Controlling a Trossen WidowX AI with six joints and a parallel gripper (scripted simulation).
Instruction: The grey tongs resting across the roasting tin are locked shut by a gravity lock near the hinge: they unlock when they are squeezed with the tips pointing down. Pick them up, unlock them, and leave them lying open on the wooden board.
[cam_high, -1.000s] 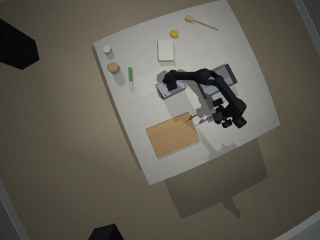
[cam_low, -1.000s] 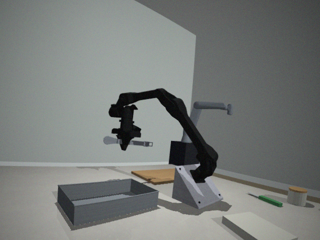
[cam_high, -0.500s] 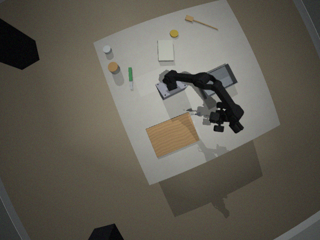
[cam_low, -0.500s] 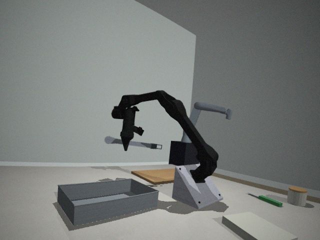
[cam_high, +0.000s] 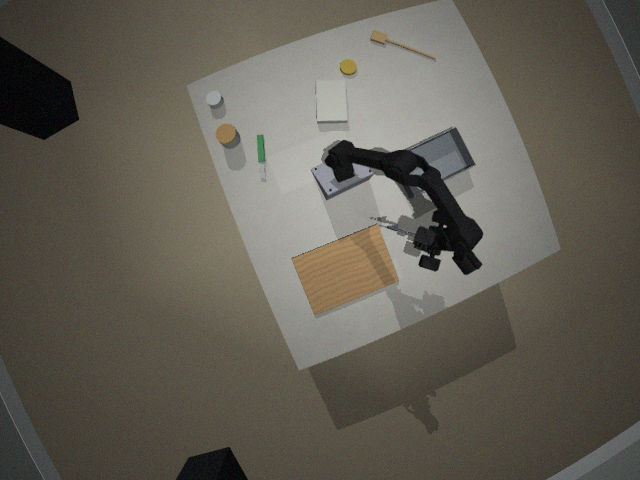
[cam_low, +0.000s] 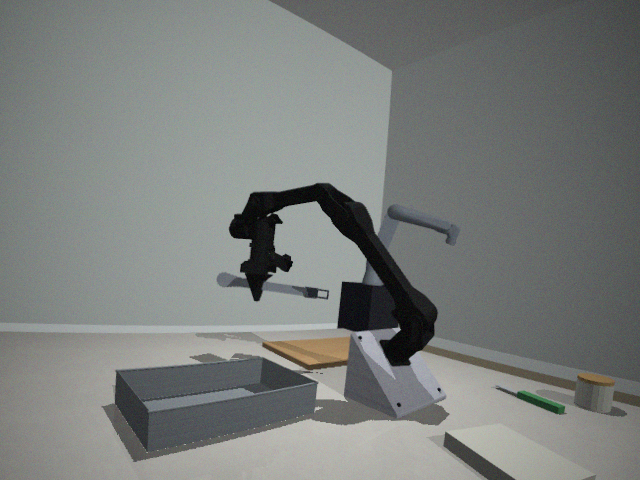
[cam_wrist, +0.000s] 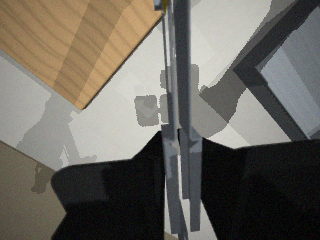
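Right now my gripper tip is 29 cm past the wooden board, 15 cm above it and 1 cm to the left of it. Round my gripper tip: white slab: 64 cm to the left, 15 cm below, 9 cm behind; yellow disc: 77 cm to the left, 15 cm below, 4 cm ahead; roasting tin: 26 cm to the left, 20 cm ahead, 13 cm below.
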